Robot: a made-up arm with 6 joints.
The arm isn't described. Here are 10 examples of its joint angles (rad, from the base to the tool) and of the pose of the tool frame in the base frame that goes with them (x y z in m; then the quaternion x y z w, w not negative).
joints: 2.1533 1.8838 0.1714 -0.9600 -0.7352 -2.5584
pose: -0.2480 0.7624 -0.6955 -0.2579 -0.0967 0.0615 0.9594
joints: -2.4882 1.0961 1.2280 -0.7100 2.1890 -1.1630
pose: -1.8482 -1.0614 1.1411 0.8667 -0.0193 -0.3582 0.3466
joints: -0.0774 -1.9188 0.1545 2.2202 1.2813 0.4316
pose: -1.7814 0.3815 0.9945 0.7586 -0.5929 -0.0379 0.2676
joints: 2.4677 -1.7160 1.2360 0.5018 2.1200 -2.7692
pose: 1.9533 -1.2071 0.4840 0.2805 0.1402 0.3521 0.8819
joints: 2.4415 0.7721 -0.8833 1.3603 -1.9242 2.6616
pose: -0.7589 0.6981 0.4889 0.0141 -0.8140 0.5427 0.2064
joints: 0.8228 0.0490 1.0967 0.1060 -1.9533 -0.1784
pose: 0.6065 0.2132 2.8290 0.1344 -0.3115 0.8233 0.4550
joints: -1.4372 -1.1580 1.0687 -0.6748 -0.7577 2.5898
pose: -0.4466 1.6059 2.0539 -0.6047 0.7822 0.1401 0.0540
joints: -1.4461 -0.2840 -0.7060 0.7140 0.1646 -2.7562
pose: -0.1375 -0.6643 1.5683 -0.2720 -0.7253 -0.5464 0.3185
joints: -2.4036 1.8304 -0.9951 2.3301 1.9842 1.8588
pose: -0.0378 -0.3053 -0.1247 -0.8184 -0.2049 0.3210 0.4303
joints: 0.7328 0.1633 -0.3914 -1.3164 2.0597 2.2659
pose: 0.7474 0.5621 1.0661 -0.6693 0.1669 0.4663 0.5538
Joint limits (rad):
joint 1: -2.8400..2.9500
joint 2: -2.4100..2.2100
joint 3: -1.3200..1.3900
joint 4: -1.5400..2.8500
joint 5: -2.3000..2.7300
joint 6: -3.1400..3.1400
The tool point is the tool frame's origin. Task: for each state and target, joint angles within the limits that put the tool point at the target. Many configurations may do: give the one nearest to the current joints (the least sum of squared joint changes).
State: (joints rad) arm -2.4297 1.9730 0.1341 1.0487 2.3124 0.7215
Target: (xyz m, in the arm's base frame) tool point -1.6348 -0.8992 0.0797
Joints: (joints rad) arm -2.5542 1.3992 0.3002 1.0457 2.3045 0.7151
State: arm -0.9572 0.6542 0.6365 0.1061 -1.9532 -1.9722
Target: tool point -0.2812 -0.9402 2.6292
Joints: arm -1.5350 0.2345 1.0115 0.1764 -1.9552 -1.9513
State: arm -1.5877 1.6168 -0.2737 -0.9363 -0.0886 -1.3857
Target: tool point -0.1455 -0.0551 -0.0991
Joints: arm -1.5971 1.9655 -0.6006 -1.2300 -0.0926 -1.4098
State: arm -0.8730 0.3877 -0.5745 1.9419 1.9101 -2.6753
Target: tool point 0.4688 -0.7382 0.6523
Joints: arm -1.1716 0.5393 -1.0269 1.8751 1.9051 -2.6896
